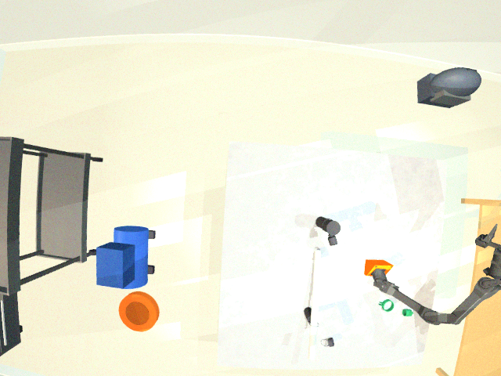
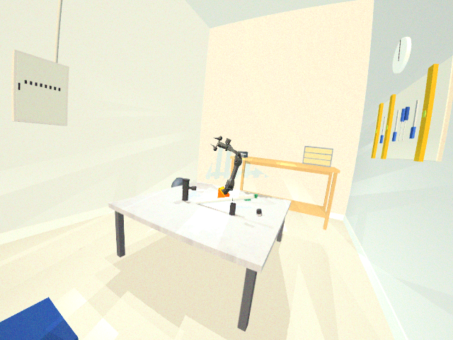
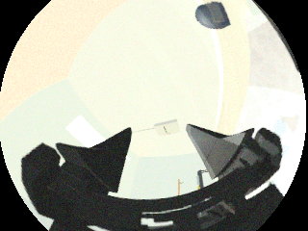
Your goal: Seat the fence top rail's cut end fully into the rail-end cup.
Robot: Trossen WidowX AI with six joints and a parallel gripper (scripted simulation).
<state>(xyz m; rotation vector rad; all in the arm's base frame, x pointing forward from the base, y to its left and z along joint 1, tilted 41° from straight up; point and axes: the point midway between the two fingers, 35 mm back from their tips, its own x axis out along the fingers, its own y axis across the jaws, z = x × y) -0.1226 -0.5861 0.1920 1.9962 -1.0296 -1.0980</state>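
The dark rail-end cup is 48 cm ahead of my gripper tip, 47 cm below it and 20 cm to the left of it. The rest, counted from my gripper tip: green piece (59 cm to the left, 57 cm below, 14 cm behind).
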